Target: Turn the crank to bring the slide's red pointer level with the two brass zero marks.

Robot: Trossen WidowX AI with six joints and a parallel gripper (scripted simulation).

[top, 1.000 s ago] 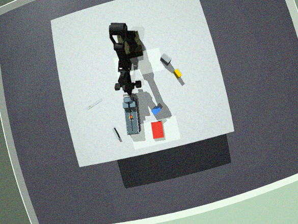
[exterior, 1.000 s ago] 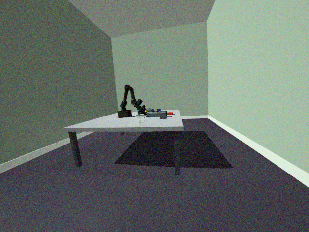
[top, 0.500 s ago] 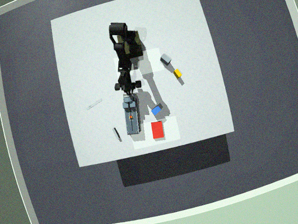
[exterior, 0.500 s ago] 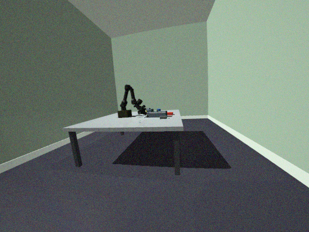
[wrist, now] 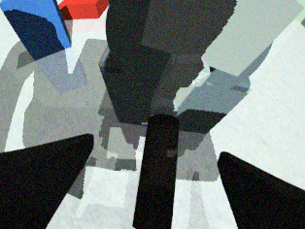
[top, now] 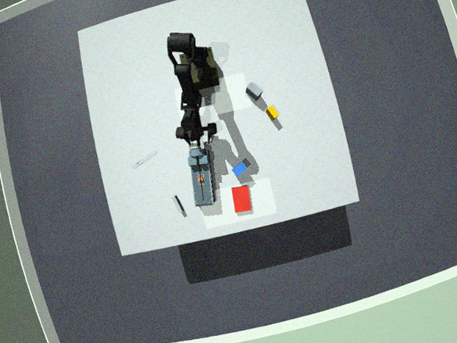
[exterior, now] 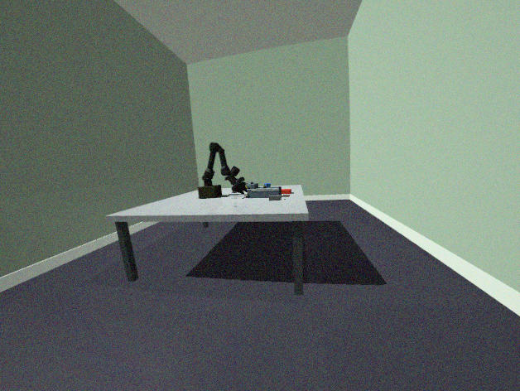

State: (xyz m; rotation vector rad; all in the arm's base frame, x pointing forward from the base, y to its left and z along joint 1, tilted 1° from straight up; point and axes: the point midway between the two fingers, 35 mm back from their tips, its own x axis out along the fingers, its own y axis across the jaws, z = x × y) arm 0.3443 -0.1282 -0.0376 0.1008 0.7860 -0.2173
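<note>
Now: gripper tip 2 cm past the crank handle and 3 cm below it. From my gripper tip the other things lie so: red pointer: 16 cm ahead, 4 cm to the right, 5 cm above; blue block: 18 cm ahead, 14 cm to the left, 1 cm above; pale strip: 3 cm behind, 30 cm to the right, 3 cm below.
</note>
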